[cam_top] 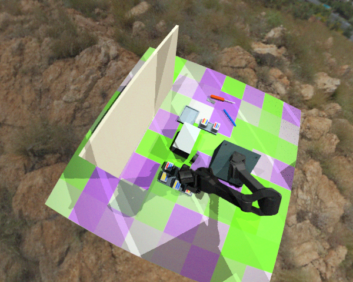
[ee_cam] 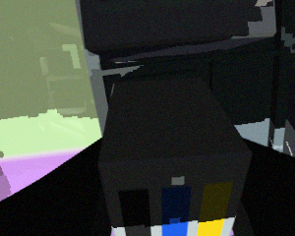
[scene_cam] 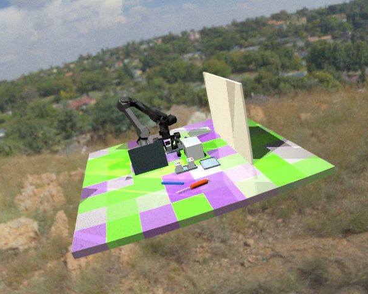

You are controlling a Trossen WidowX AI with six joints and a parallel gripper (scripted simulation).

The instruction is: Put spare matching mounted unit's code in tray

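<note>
Right now my gripper tip is 35 cm to the left of the grey tray, 18 cm short of it and 1 cm above it. Also, from my gripper tip: mounted unit (17 cm to the right, 13 cm ahead, 3 cm above); dark spare block (3 cm above); beige panel (38 cm ahead, 21 cm above, 17 cm to the right).
</note>
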